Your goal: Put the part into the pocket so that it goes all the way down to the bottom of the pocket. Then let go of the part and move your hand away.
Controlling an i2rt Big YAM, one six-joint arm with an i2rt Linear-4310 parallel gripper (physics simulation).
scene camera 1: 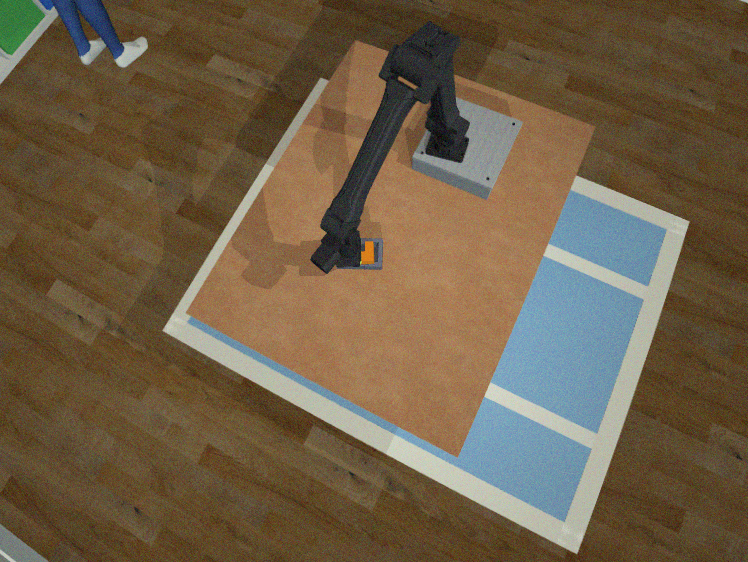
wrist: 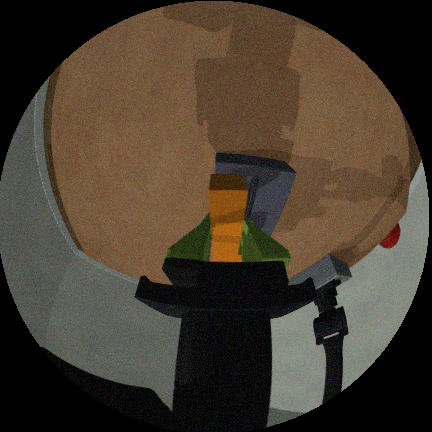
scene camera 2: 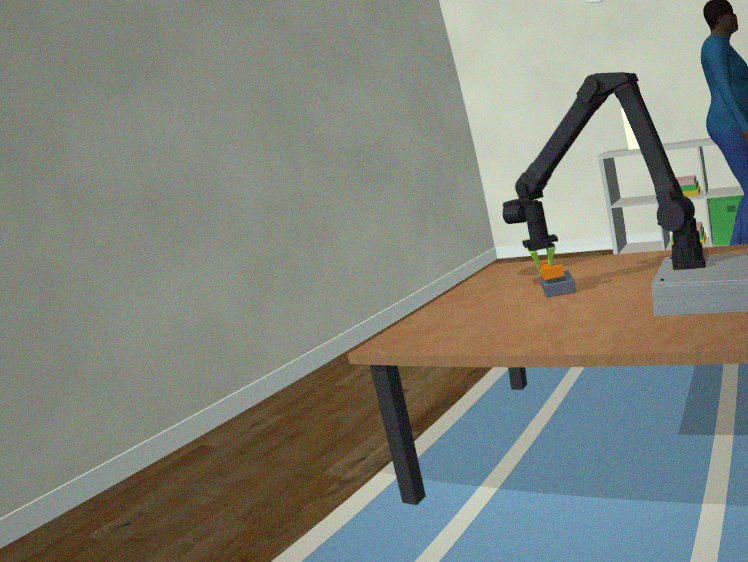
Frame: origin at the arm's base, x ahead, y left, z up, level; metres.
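Where they show: gripper, fingertip midpoint: (scene camera 1: pixel 352 259) (wrist: pixel 225 216); arm's base, origin of the base link: (scene camera 1: pixel 447 147) (wrist: pixel 322 287) (scene camera 2: pixel 688 263).
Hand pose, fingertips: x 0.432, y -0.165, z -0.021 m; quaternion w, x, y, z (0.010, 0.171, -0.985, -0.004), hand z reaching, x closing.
Observation:
Things, the pixels of their centre, and the offset from my fingertips. Level surfaces: height alone.
- orange part, body centre: (wrist: pixel 239 226) (scene camera 2: pixel 550 269) (scene camera 1: pixel 355 253) dz +0.007, dx -0.017, dy +0.004 m
- grey-blue pocket block, body centre: (wrist: pixel 245 208) (scene camera 2: pixel 557 283) (scene camera 1: pixel 359 253) dz -0.036, dx -0.034, dy +0.008 m
- brown table, its level: dz -0.054 m
The orange part (scene camera 1: pixel 368 252) (scene camera 2: pixel 552 271) (wrist: pixel 228 210) is between the green fingers of my gripper (scene camera 2: pixel 544 261) (wrist: pixel 225 216), which is shut on it. In scene camera 2 the part shows at and above the top of the grey-blue pocket block (scene camera 1: pixel 379 257) (scene camera 2: pixel 559 287) (wrist: pixel 275 192), which stands on the table. In the wrist view the part covers the left side of the block, and a strip of the block with a dark slot shows to the right of it. The arm hides the block's left end in scene camera 1. How deep the part's lower side sits is hidden.
The brown table (scene camera 1: pixel 387 338) (scene camera 2: pixel 459 326) bears the arm's grey base plate (scene camera 1: pixel 501 145) (scene camera 2: pixel 689 296) behind the block. A shelf unit (scene camera 2: pixel 608 205) and a person (scene camera 2: pixel 719 90) stand beyond the table. A red object (wrist: pixel 390 236) shows at the right edge of the wrist view.

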